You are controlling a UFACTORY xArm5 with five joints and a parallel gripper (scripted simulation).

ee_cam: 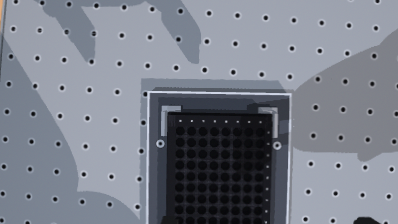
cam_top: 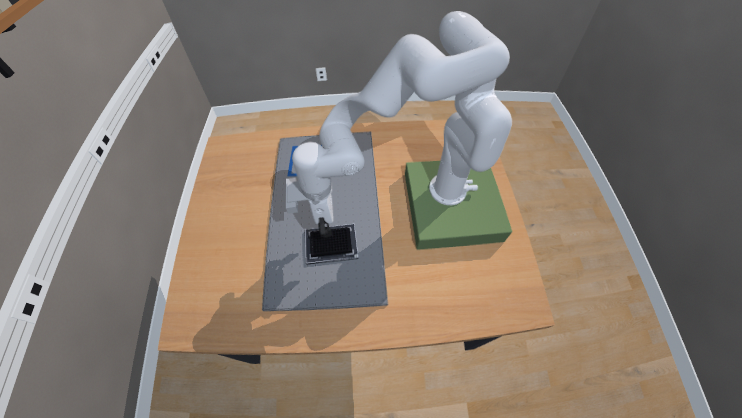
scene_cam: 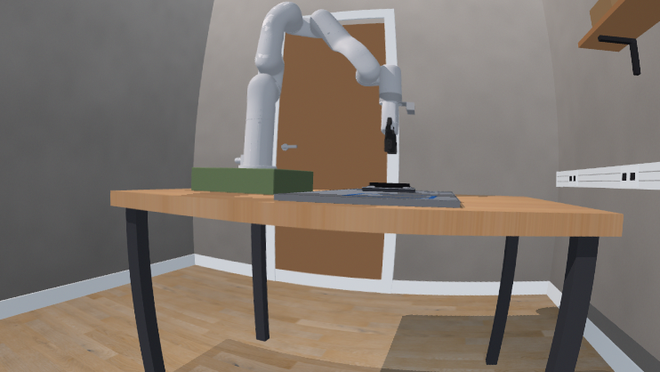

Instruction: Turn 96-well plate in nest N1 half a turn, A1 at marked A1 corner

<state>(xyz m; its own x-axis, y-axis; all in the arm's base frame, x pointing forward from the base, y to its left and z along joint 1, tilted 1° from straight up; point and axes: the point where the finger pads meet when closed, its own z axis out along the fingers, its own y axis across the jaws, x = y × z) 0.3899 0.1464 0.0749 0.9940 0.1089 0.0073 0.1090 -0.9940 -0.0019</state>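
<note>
My gripper is now 110 mm above the black 96-well plate and 20 mm to the right of it. Round my hand: plate nest N1 (120 mm below, 20 mm to the left).
</note>
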